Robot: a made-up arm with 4 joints. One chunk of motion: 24 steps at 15 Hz.
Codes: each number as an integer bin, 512 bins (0 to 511) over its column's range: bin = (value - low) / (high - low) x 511, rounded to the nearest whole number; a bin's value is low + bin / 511 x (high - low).
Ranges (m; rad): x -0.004..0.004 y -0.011..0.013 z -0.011..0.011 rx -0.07..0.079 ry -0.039..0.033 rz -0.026..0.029
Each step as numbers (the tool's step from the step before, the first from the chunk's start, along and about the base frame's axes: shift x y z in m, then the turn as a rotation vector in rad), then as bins.
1 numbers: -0.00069 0.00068 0.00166 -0.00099 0.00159 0.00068
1 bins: 211 249 294 237 288 248
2 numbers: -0.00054 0.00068 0.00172 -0.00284 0.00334 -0.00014
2 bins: 221 249 295 230 300 240
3 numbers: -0.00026 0.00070 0.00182 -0.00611 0.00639 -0.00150
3 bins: 239 249 298 219 322 228
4 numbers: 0.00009 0.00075 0.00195 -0.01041 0.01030 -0.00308
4 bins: 261 250 301 204 350 213
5 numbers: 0.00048 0.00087 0.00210 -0.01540 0.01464 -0.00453
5 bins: 286 253 304 187 381 199
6 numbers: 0.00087 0.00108 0.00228 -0.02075 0.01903 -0.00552
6 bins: 311 257 308 169 412 190
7 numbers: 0.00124 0.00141 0.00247 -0.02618 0.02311 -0.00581
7 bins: 335 264 313 150 441 188
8 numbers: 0.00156 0.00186 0.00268 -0.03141 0.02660 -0.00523
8 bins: 355 274 318 132 466 193
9 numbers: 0.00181 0.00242 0.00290 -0.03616 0.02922 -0.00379
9 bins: 371 286 323 116 484 206
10 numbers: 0.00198 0.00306 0.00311 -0.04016 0.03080 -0.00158
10 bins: 382 299 328 102 495 227
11 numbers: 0.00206 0.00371 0.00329 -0.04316 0.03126 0.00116
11 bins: 387 313 332 92 499 252
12 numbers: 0.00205 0.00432 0.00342 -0.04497 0.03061 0.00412
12 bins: 386 326 335 86 494 280
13 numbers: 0.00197 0.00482 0.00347 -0.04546 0.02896 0.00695
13 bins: 381 337 336 84 482 306
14 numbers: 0.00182 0.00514 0.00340 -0.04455 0.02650 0.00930
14 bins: 372 344 334 87 465 328
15 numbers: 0.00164 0.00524 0.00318 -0.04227 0.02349 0.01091
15 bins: 360 346 329 95 444 343
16 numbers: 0.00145 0.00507 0.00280 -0.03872 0.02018 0.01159
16 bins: 348 342 321 107 420 349
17 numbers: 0.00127 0.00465 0.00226 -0.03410 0.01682 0.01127
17 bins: 337 333 308 123 396 346
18 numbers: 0.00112 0.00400 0.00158 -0.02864 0.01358 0.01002
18 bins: 327 319 292 142 373 335
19 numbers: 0.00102 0.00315 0.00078 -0.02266 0.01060 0.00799
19 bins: 321 301 274 162 352 316
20 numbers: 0.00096 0.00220 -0.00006 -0.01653 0.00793 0.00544
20 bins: 317 281 254 183 333 292
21 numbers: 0.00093 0.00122 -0.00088 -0.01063 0.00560 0.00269
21 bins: 315 260 235 204 317 267
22 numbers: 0.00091 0.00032 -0.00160 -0.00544 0.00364 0.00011
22 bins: 314 241 218 221 303 243
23 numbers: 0.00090 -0.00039 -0.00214 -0.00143 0.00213 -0.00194
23 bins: 313 226 206 235 292 224
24 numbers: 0.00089 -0.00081 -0.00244 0.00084 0.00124 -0.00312
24 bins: 312 217 199 243 286 213
